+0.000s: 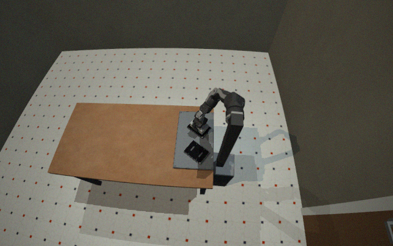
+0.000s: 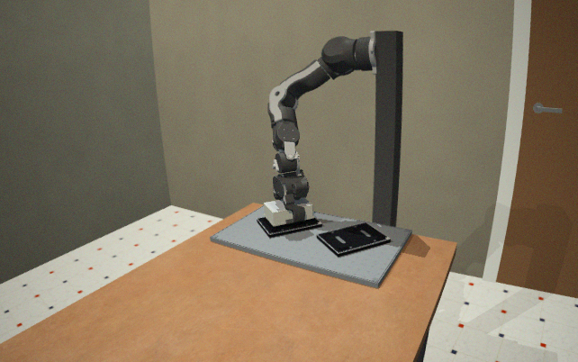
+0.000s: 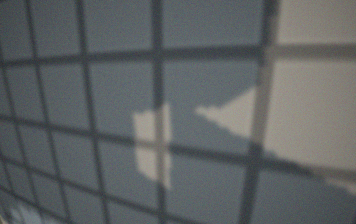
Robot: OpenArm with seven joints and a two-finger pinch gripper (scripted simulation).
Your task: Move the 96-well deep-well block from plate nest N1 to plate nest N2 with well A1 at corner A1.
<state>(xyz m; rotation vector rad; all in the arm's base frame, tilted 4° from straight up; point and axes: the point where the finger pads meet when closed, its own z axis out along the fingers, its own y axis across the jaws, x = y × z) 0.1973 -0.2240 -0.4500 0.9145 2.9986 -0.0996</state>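
My hand is 20 mm below the deep-well block. The rest, counted from my hand: plate nest N1: 210 mm to the left, 20 mm below; A1 label: 300 mm to the left, 30 mm behind, 20 mm below; plate nest N2: 20 mm below.
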